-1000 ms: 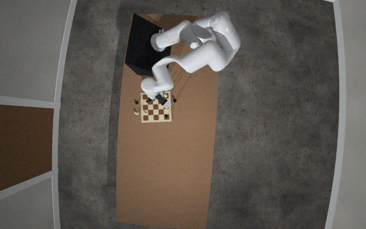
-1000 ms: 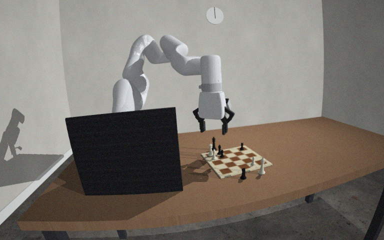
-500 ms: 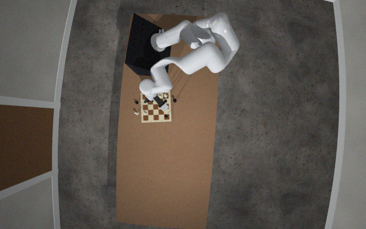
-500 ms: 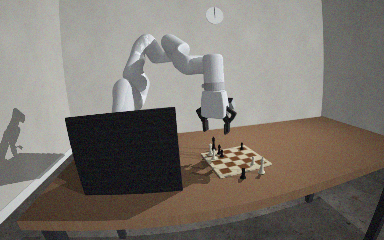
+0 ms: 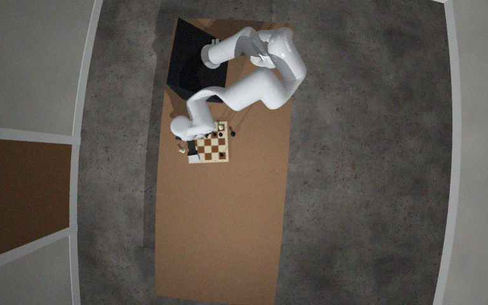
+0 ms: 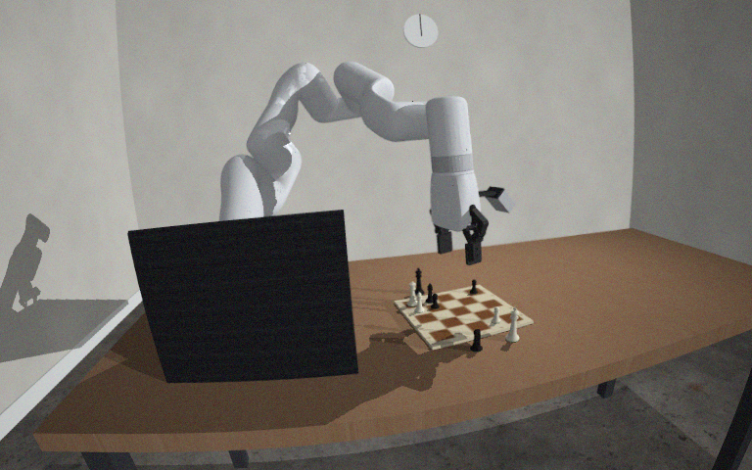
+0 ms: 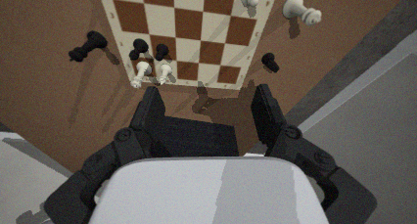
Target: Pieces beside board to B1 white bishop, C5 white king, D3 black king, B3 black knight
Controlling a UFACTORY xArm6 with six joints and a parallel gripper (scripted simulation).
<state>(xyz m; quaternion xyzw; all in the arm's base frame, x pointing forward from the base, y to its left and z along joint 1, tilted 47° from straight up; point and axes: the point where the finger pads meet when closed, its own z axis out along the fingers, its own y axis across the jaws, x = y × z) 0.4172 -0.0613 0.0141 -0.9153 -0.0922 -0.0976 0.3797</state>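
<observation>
Right now my hand is 7 cm short of the white king, 11 cm to the left of it and 11 cm above it. Round my hand: chessboard 2 cm ahead, 3 cm to the left, 14 cm below; black king 4 cm behind, 16 cm to the left, 11 cm below; white pawn 6 cm ahead, 4 cm to the right, 12 cm below.
</observation>
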